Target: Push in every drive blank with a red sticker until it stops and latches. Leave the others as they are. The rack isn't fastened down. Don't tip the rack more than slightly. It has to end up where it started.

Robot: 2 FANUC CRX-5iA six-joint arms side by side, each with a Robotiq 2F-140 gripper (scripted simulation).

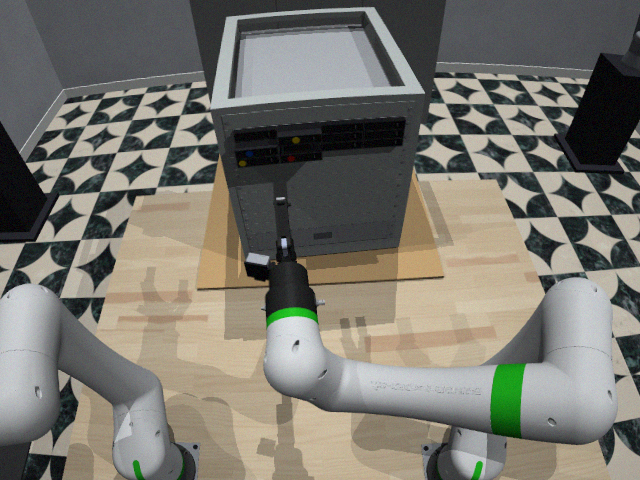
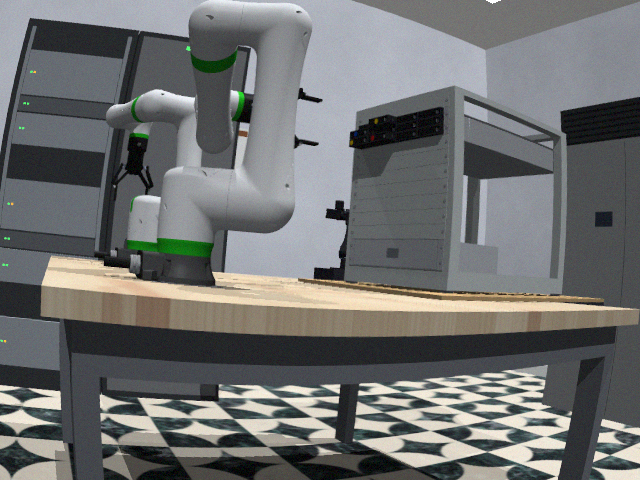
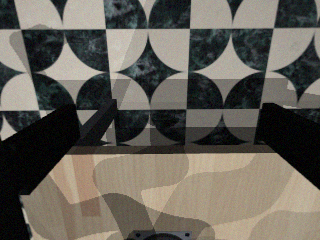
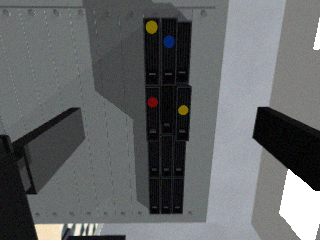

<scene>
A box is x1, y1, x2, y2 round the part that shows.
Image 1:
right gripper: [269, 181, 308, 289]
grey rack: [210, 7, 424, 259]
red-stickered blank: [279, 143, 322, 163]
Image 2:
left gripper: [111, 150, 152, 200]
grey rack: [344, 85, 566, 295]
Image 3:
left gripper: [0, 103, 319, 239]
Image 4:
right gripper: [0, 107, 319, 239]
grey rack: [0, 0, 228, 224]
yellow-stickered blank: [173, 83, 191, 140]
red-stickered blank: [145, 86, 159, 141]
yellow-stickered blank: [143, 17, 159, 85]
</scene>
